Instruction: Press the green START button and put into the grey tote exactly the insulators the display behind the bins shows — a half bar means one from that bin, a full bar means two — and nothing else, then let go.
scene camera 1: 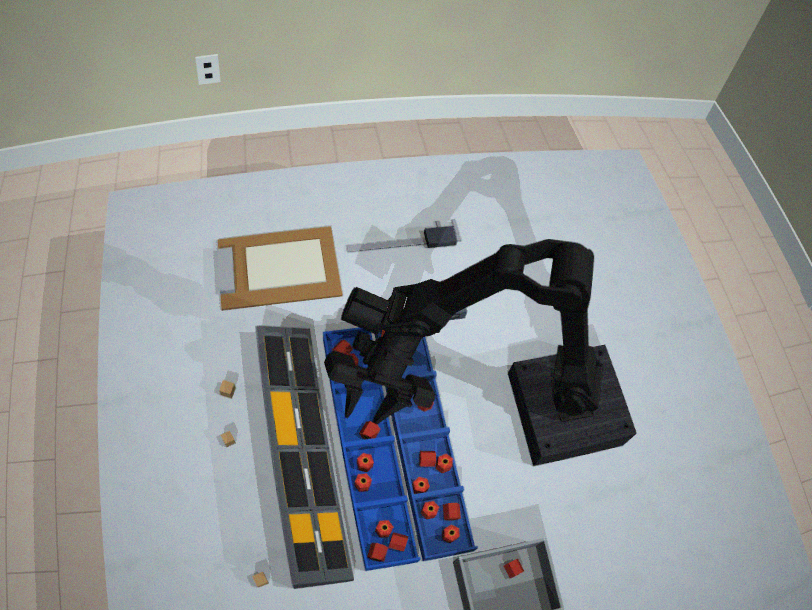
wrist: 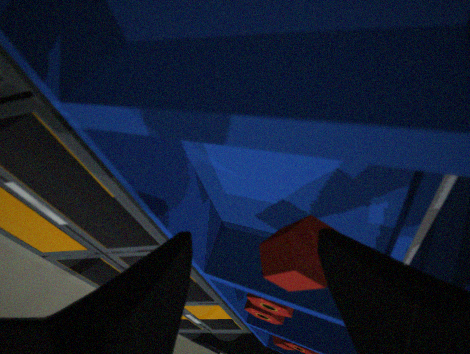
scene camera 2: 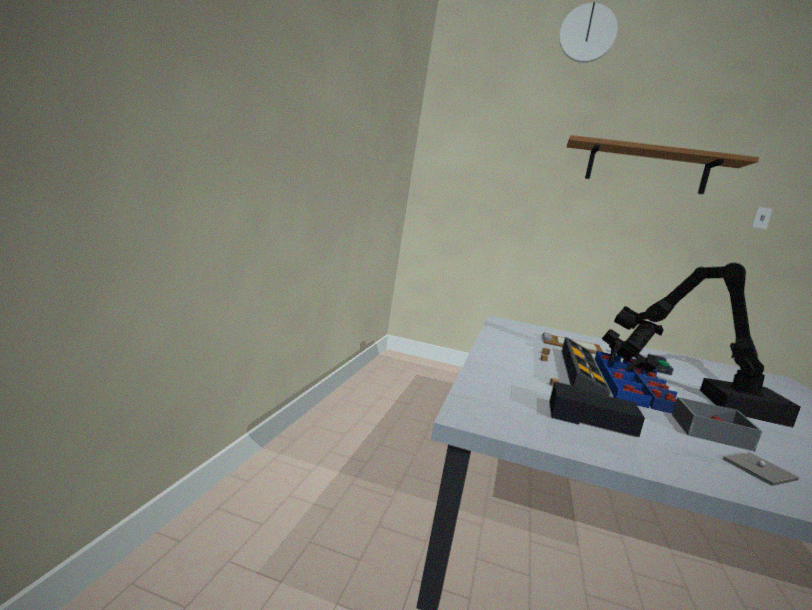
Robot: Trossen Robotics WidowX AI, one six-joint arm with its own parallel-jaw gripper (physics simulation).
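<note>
My gripper (scene camera 1: 363, 418) (scene camera 2: 622, 365) (wrist: 255, 241) is open and empty, low over the second bin from the top in the left column. A red insulator (scene camera 1: 370, 430) (wrist: 295, 255) lies in that bin, near the right finger in the wrist view. The grey tote (scene camera 1: 485, 588) (scene camera 2: 715, 431) holds a red block-like piece (scene camera 1: 513, 567) (scene camera 2: 716, 418). The display (scene camera 1: 305, 449) shows a full orange bar (scene camera 1: 284, 418) in the second row, left cell, and half bars (scene camera 1: 301, 527) (scene camera 1: 329, 526) in both bottom cells. The green button (scene camera 2: 662, 362) is beyond the bins; the arm partly hides its box in scene camera 1.
Blue bins (scene camera 1: 402, 500) hold several red pieces. A framed board (scene camera 1: 334, 262), a caliper-like tool (scene camera 1: 440, 236) and small wooden cubes (scene camera 1: 227, 388) lie around. A black box (scene camera 2: 596, 410) stands at the display's near end, and a flat plate (scene camera 2: 777, 474) near the table edge.
</note>
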